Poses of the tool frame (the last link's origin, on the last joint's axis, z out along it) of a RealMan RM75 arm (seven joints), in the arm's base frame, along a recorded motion.
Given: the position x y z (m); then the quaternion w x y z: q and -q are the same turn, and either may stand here.
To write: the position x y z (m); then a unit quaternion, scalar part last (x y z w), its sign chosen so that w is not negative. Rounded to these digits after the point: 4 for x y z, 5 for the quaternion.
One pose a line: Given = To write
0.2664 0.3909 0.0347 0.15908 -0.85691 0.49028 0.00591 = 0.2664 0.3909 0.0347 -0.85691 0.49028 0.00591 0.15908
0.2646 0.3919 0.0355 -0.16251 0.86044 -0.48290 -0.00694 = 0.2646 0.3919 0.0355 -0.86044 0.48290 0.00694 0.16251
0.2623 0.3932 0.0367 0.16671 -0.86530 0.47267 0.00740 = 0.2623 0.3932 0.0367 -0.86530 0.47267 0.00740 0.16671
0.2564 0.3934 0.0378 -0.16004 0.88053 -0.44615 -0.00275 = 0.2564 0.3934 0.0378 -0.88053 0.44615 0.00275 0.16004
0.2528 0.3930 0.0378 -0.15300 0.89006 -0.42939 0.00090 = 0.2528 0.3930 0.0378 -0.89006 0.42939 -0.00090 0.15300
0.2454 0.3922 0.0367 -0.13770 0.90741 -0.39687 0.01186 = 0.2454 0.3922 0.0367 -0.90741 0.39687 -0.01186 0.13770
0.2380 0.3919 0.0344 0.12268 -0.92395 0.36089 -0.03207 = 0.2380 0.3919 0.0344 -0.92395 0.36089 -0.03207 0.12268
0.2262 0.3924 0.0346 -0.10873 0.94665 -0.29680 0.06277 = 0.2262 0.3924 0.0346 -0.94665 0.29680 -0.06277 0.10873
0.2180 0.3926 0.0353 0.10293 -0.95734 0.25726 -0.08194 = 0.2180 0.3926 0.0353 -0.95734 0.25726 -0.08194 0.10293
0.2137 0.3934 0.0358 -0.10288 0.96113 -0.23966 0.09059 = 0.2137 0.3934 0.0358 -0.96113 0.23966 -0.09059 0.10288
